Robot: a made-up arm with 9 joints.
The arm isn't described. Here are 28 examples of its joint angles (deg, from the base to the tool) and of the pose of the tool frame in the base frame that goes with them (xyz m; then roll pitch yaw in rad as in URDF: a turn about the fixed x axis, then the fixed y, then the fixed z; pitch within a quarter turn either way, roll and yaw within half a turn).
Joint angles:
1: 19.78 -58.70 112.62 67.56 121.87 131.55 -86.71 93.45 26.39
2: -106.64 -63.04 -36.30 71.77 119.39 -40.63 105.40 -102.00 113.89
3: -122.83 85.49 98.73 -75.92 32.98 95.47 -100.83 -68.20 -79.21
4: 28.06 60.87 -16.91 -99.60 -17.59 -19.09 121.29 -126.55 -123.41
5: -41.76 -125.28 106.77 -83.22 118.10 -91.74 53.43 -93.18 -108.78
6: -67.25 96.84 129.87 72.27 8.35 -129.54 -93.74 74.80 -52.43
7: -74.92 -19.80 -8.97 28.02 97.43 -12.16 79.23 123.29 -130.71
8: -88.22 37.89 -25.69 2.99 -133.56 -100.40 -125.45 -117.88 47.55
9: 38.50 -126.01 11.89 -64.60 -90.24 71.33 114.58 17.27 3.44
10: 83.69 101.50 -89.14 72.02 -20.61 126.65 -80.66 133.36 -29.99
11: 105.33 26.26 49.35 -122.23 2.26 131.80 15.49 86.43 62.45
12: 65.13 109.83 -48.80 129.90 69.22 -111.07 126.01 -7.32 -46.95
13: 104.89 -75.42 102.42 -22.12 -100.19 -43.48 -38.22 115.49 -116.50
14: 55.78 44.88 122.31 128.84 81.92 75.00 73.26 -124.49 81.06
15: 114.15 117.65 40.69 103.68 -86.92 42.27 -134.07 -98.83 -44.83
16: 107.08 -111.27 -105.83 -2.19 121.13 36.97 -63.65 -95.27 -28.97
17: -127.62 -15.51 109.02 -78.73 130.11 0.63 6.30 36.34 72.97
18: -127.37 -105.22 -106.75 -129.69 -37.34 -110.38 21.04 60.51 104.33
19: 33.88 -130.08 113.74 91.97 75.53 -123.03 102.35 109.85 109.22
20: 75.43 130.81 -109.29 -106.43 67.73 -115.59 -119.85 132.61 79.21
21: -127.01 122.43 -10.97 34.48 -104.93 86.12 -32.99 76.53 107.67
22: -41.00 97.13 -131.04 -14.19 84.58 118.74 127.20 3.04 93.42
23: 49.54 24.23 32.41 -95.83 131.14 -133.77 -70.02 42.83 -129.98
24: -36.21 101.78 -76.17 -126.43 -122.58 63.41 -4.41 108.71 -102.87
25: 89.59 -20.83 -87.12 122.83 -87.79 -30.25 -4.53 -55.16 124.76
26: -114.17 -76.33 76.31 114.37 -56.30 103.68 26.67 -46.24 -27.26
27: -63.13 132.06 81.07 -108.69 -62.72 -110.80 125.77 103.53 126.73
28: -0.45 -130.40 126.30 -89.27 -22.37 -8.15 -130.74 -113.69 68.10
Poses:
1: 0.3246 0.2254 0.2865 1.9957 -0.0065 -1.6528
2: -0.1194 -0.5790 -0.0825 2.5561 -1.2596 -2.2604
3: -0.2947 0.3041 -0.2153 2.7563 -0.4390 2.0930
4: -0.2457 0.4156 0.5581 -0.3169 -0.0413 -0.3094
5: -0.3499 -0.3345 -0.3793 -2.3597 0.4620 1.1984
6: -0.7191 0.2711 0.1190 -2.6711 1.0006 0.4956
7: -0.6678 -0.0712 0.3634 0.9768 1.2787 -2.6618
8: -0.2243 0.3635 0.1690 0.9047 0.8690 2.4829
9: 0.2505 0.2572 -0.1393 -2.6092 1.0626 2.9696
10: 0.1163 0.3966 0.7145 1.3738 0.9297 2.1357
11: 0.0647 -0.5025 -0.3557 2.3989 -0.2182 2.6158
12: -0.6412 -0.4251 0.0334 -0.8321 -0.5576 2.7316
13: -0.3106 0.3152 0.1187 -0.5922 0.3639 0.6661
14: 0.1855 -0.0557 -0.1449 1.6863 0.4203 0.5833
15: 0.2308 0.4867 -0.2764 -1.8588 0.0579 0.6114
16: -0.1357 -0.2140 0.0341 0.8993 -0.6266 2.5034
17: -0.1918 0.5737 0.4911 -1.5774 -0.6948 -1.3169
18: -0.4985 0.7937 0.9469 -1.3534 -0.8527 -0.7211
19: 0.5582 0.1497 1.2177 -0.8887 0.1067 0.7465
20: 0.0477 -0.6344 0.3771 1.6037 1.0750 0.1543
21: 0.3627 0.1874 -0.7235 1.7743 -0.6754 1.4289
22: -0.5183 -0.4208 0.1736 -0.4953 0.2111 -0.4204
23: 0.3445 0.0885 0.3567 0.0437 0.3297 -1.5797
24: 0.5680 -0.1561 0.0240 0.8024 -1.2957 3.0967
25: -0.7269 0.2459 -0.8291 2.7847 -0.2832 2.5739
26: -0.2686 -0.4680 -0.0409 -1.9667 -0.3527 0.1843
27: 0.0661 -0.8580 -0.0415 2.1218 -0.5615 -0.5219
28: 0.3600 0.0114 0.5239 0.2262 -0.6995 0.9666
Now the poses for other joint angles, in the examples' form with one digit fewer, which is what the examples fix.
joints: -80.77 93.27 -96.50 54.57 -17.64 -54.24 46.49 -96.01 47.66
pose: 0.059 0.262 -0.734 1.054 -0.324 -0.258
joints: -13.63 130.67 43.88 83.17 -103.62 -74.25 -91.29 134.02 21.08
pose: -0.293 0.233 0.576 -0.485 0.496 -0.115
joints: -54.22 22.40 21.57 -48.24 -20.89 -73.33 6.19 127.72 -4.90
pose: 0.189 0.352 -0.144 0.732 -0.069 -1.690
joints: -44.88 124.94 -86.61 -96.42 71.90 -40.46 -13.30 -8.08 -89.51
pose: -0.689 -0.279 -0.350 -2.330 -0.329 -2.567
